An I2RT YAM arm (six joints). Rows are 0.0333 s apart.
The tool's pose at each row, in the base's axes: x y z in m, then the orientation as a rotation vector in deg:
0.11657, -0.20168, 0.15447, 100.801, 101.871, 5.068
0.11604, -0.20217, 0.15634, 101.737, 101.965, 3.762
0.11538, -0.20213, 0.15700, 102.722, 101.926, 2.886
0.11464, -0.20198, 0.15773, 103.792, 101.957, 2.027
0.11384, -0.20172, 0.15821, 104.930, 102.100, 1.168
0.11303, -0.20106, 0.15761, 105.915, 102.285, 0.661
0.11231, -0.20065, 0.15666, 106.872, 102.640, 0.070
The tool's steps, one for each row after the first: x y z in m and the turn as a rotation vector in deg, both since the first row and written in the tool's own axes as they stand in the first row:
-0.00121, 0.00035, -0.00156, 1.259, -0.289, 0.138
-0.00148, 0.00008, -0.00241, 2.283, -0.410, 0.469
-0.00168, -0.00022, -0.00340, 3.381, -0.440, 0.813
-0.00169, -0.00067, -0.00426, 4.566, -0.366, 1.136
-0.00093, -0.00159, -0.00440, 5.497, -0.139, 1.440
-0.00026, -0.00262, -0.00413, 6.519, 0.147, 1.627

